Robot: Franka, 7 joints.
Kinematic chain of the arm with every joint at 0, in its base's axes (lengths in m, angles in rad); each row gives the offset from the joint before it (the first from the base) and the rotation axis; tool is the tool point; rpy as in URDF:
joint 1: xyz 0 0 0.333 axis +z
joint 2: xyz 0 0 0 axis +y
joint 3: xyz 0 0 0.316 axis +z
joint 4: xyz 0.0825 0 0 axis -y
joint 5: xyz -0.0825 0 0.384 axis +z
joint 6: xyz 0 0 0 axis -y
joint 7: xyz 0.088 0 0 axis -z
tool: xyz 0 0 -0.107 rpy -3.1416 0 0
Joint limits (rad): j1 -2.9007..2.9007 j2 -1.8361..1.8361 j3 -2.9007..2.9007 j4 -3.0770..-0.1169 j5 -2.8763..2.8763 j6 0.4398..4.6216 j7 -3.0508..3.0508
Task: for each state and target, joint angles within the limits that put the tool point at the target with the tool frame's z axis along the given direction. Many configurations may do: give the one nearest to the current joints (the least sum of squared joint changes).
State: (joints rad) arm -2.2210 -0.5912 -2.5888 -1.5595 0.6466 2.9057 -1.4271
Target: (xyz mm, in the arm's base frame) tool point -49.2 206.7 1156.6 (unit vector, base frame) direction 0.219 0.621 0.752
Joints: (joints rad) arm -2.8989 0.2476 -2.3388 -0.7051 -0.0158 2.9713 -1.4271
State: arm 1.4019 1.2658 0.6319 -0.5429 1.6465 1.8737 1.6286
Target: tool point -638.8 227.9 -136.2 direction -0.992 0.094 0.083
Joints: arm 2.2472 1.8361 0.8194 -0.9894 2.0501 2.2692 1.6286
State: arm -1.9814 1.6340 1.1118 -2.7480 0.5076 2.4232 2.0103
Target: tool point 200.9 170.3 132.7 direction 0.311 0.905 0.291
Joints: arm -1.8004 1.7731 0.7388 -3.0010 0.7561 2.9439 2.0103
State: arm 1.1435 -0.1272 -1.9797 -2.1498 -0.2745 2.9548 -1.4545
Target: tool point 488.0 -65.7 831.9 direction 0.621 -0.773 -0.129
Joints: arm 1.6480 0.6370 -2.2487 -1.7353 -0.2218 2.6603 -1.4545
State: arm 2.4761 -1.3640 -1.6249 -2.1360 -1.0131 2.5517 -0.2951
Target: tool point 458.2 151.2 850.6 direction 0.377 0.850 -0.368
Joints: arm 2.2056 -1.0646 -0.8207 -1.5378 -0.8052 2.0994 -0.2951
